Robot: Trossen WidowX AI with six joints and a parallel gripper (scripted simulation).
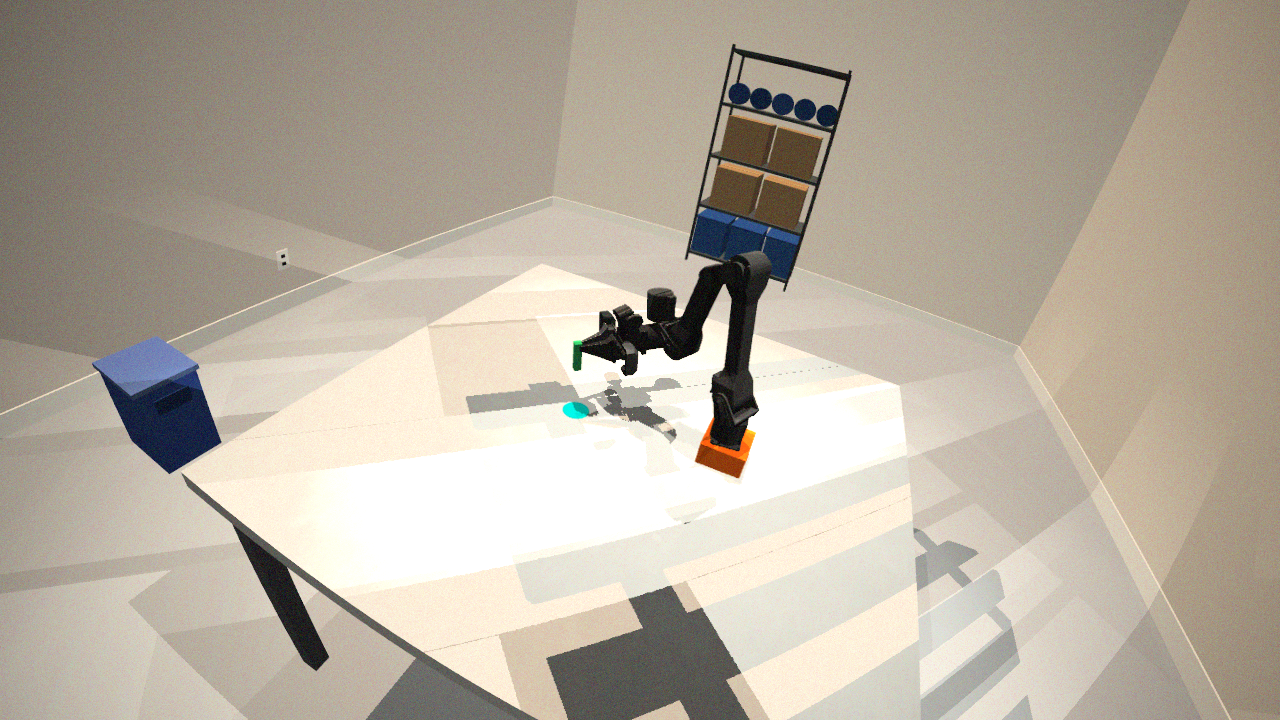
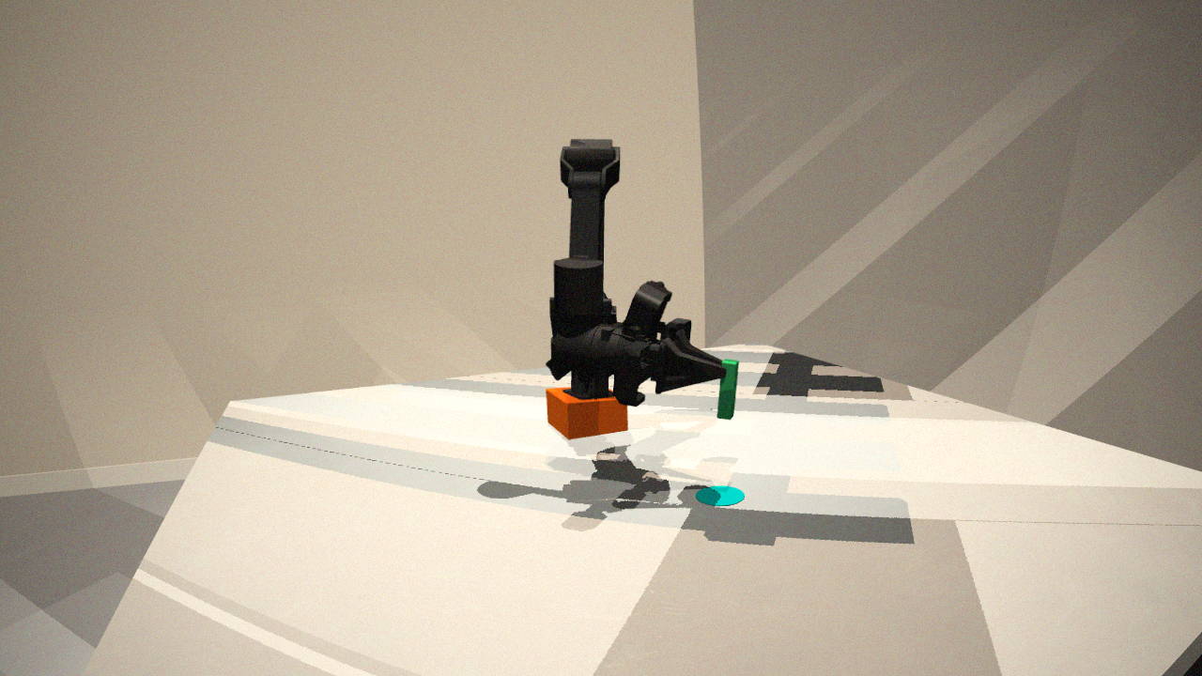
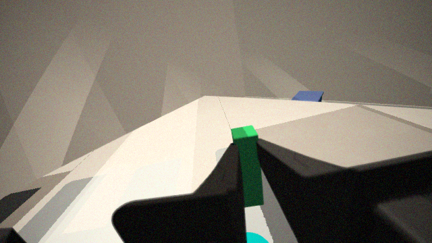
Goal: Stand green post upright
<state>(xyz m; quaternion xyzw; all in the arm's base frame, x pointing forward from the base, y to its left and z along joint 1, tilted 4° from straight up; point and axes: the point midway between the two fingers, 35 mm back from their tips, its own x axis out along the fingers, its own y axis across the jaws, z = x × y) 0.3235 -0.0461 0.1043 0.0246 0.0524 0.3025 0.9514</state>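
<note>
Now: gripper tip 10 mm past the cyan circle, 10 mm to the right of it and 160 mm above it. Also, from my gripper tip: green post 20 mm below.
</note>
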